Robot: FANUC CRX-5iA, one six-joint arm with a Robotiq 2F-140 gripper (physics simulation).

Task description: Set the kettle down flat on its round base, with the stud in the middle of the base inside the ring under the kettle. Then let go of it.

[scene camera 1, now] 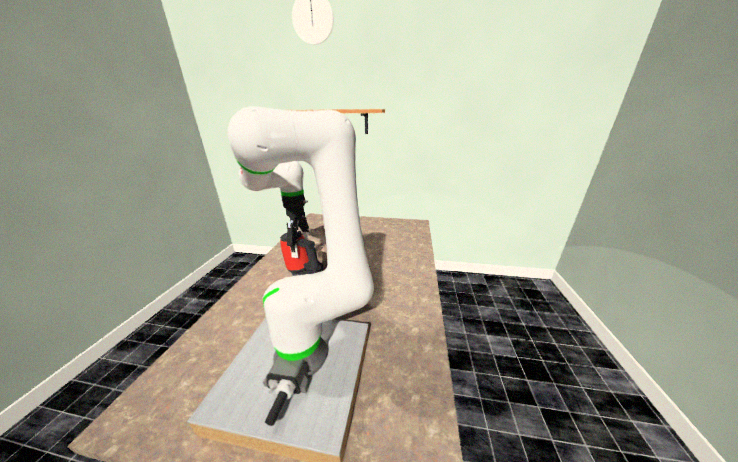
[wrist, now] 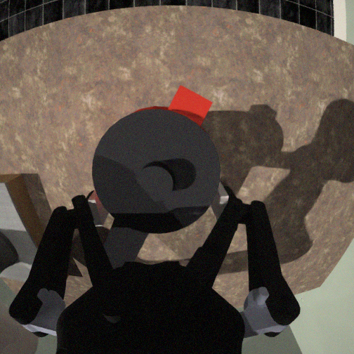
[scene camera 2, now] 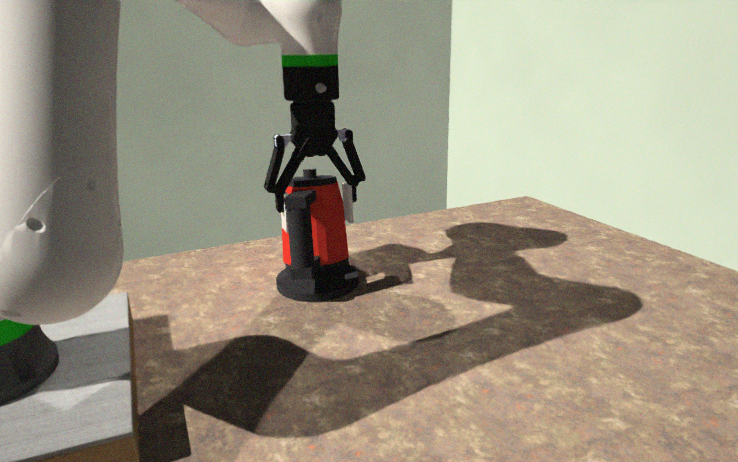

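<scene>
The red kettle (scene camera 1: 293, 261) (scene camera 2: 330, 234) (wrist: 150, 130) with a dark lid and dark handle stands upright at the round black base (scene camera 2: 286, 286). In scene camera 2 its dark bottom meets the base's top with no gap visible, and it looks roughly centred and level. The stud and the ring under the kettle are hidden, so I cannot see whether the stud is inside the ring. My gripper (scene camera 1: 294, 247) (scene camera 2: 315, 208) (wrist: 160, 179) points down and is shut on the kettle's upper body, one pad on each side. In the wrist view the lid covers the base.
The brown table (scene camera 1: 405, 337) (scene camera 2: 626, 392) (wrist: 60, 85) carries everything. The arm's grey mounting plate (scene camera 1: 234, 400) (scene camera 2: 81, 424) lies on the robot's side of the kettle. A wall shelf (scene camera 1: 373, 111) hangs behind the arm. Arm shadows fall across the table.
</scene>
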